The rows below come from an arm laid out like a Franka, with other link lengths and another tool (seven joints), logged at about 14 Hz.
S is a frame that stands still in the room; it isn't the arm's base.
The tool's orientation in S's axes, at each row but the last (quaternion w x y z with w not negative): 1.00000, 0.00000, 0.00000, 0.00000; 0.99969, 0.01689, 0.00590, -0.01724; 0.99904, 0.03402, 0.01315, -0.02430; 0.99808, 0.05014, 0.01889, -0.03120; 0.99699, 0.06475, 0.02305, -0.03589; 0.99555, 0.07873, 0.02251, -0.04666; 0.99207, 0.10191, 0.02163, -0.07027; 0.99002, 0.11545, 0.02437, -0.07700; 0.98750, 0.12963, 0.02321, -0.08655
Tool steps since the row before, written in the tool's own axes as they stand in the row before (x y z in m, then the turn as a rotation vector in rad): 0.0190, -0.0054, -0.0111, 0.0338, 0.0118, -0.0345; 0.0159, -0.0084, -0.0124, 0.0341, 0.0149, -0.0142; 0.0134, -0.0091, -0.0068, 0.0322, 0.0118, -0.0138; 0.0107, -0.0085, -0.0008, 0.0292, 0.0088, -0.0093; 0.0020, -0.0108, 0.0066, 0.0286, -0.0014, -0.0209; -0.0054, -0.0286, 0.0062, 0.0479, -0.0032, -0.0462; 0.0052, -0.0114, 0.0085, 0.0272, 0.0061, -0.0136; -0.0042, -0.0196, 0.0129, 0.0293, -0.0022, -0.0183; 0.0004, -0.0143, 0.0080, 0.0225, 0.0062, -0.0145
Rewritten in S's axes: 0.0190, -0.0054, -0.0111, 0.0338, 0.0118, -0.0345; 0.0155, -0.0085, -0.0129, 0.0344, 0.0142, -0.0141; 0.0128, -0.0092, -0.0078, 0.0324, 0.0112, -0.0139; 0.0101, -0.0090, -0.0021, 0.0294, 0.0079, -0.0096; 0.0015, -0.0117, 0.0051, 0.0275, -0.0006, -0.0223; -0.0079, -0.0286, 0.0020, 0.0456, -0.0001, -0.0486; 0.0037, -0.0135, 0.0057, 0.0274, 0.0050, -0.0136; -0.0069, -0.0212, 0.0084, 0.0280, -0.0022, -0.0202; -0.0019, -0.0158, 0.0041, 0.0229, 0.0060, -0.0140
